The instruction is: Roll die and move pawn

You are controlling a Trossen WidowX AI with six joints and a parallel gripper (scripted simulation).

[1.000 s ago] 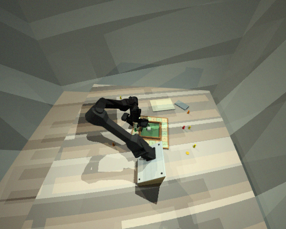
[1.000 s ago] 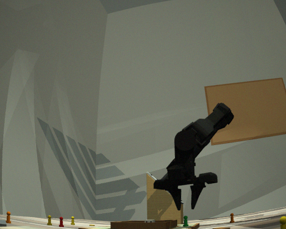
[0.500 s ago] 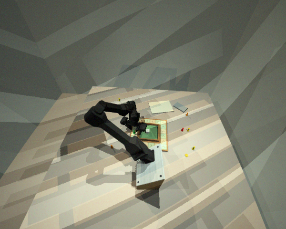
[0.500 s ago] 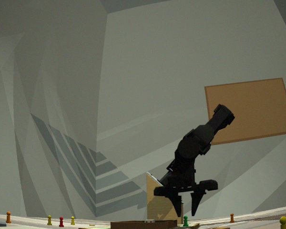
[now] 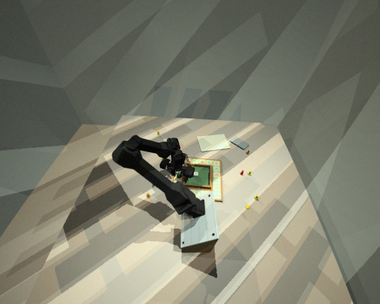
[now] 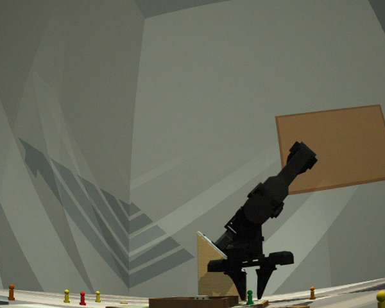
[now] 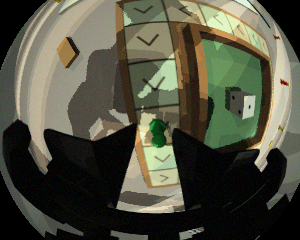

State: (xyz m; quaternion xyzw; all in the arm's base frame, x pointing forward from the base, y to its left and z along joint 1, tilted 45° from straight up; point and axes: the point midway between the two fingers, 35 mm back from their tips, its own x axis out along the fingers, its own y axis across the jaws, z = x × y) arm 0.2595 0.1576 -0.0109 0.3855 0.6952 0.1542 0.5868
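Right now my gripper tip is 10 mm short of the white die and 110 mm to the left of it. The rest, counted from my gripper tip: green dice tray 10 mm ahead, 120 mm to the right, 20 mm below; green pawn right at my gripper tip; pale sheet 310 mm ahead, 240 mm to the right, 20 mm below.
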